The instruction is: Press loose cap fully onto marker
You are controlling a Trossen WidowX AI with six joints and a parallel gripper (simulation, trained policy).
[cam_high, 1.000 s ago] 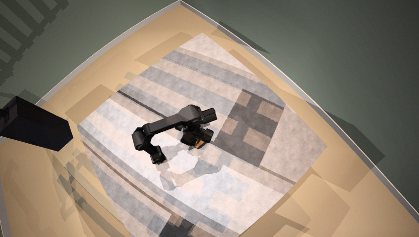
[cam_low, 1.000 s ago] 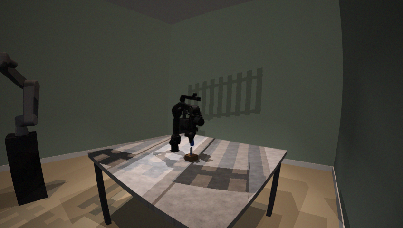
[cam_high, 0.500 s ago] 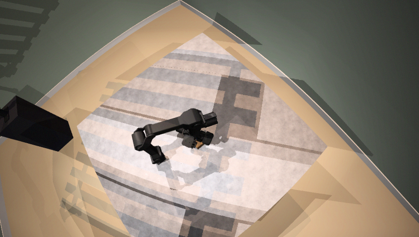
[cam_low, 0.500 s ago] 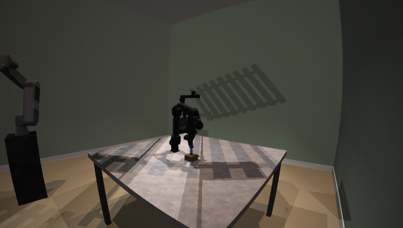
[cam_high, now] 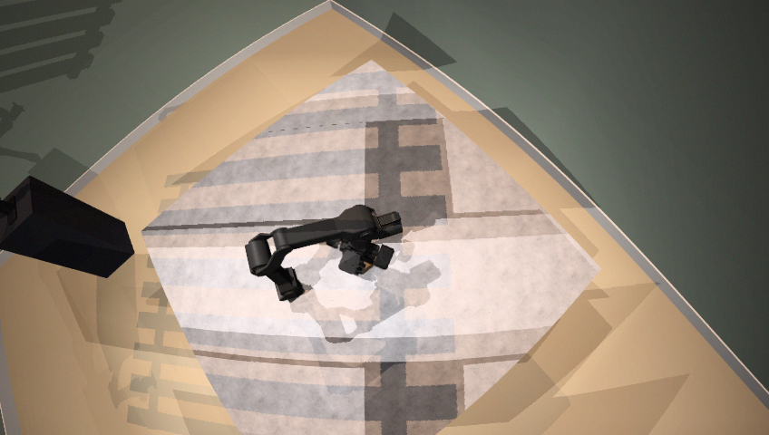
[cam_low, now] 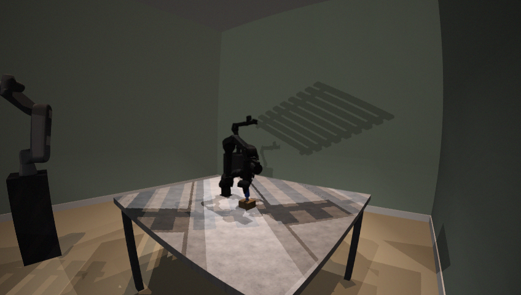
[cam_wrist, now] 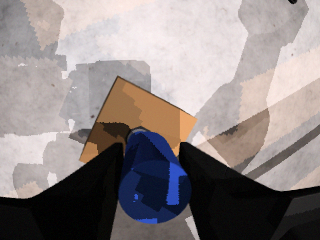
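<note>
Now: gripper tip 1 cm short of the grey marker, 1 cm to the right of it and 1 cm above it. From my gripper tip the other things lie so: blue cap: 1 cm ahead; holder block: 1 cm ahead, 1 cm to the left, 7 cm below.
</note>
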